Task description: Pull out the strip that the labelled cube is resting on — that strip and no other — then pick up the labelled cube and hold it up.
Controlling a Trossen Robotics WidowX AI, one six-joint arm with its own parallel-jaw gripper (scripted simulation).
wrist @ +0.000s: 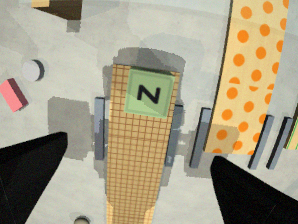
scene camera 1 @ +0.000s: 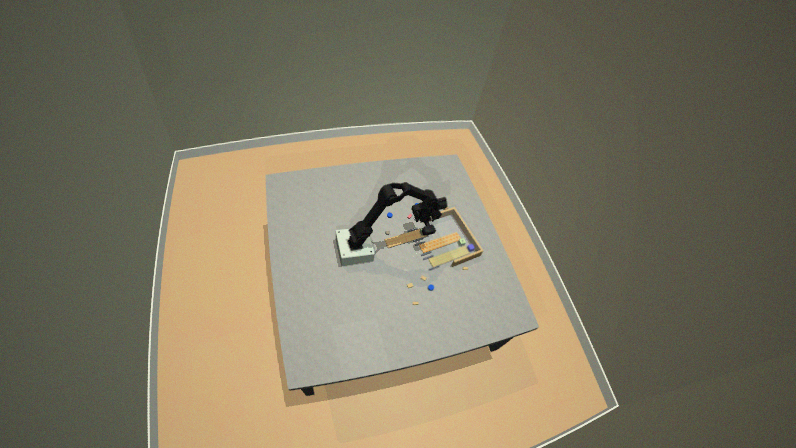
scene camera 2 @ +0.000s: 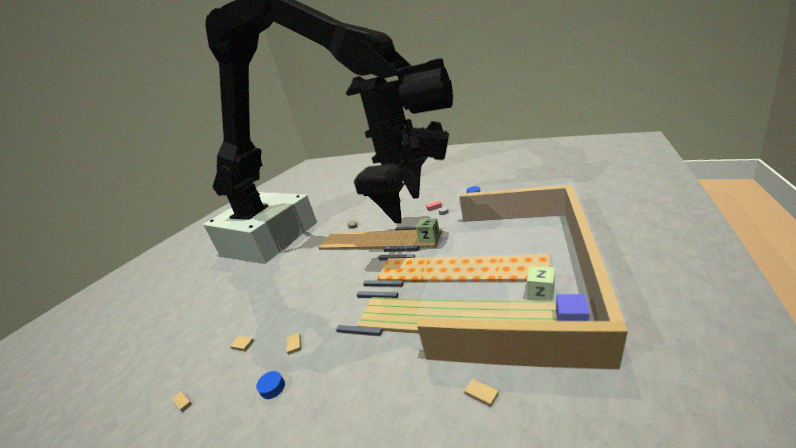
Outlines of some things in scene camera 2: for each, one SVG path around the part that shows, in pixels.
My gripper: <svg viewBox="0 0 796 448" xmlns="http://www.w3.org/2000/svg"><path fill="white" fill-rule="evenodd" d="M440 122L431 121L428 128L413 127L410 119L405 119L404 114L392 120L373 124L368 123L369 129L364 132L366 138L372 138L376 153L371 158L373 163L381 162L383 165L367 166L357 174L353 181L357 194L370 197L396 224L402 222L399 192L403 186L406 185L414 199L419 198L421 167L428 158L434 158L439 161L446 158L449 134L447 131L443 132Z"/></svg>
A tan grid-patterned strip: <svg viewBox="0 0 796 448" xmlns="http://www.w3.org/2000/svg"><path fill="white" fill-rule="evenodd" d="M442 229L439 229L440 235L436 242L419 242L416 230L330 233L330 236L318 248L319 250L353 250L416 245L419 248L436 248Z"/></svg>
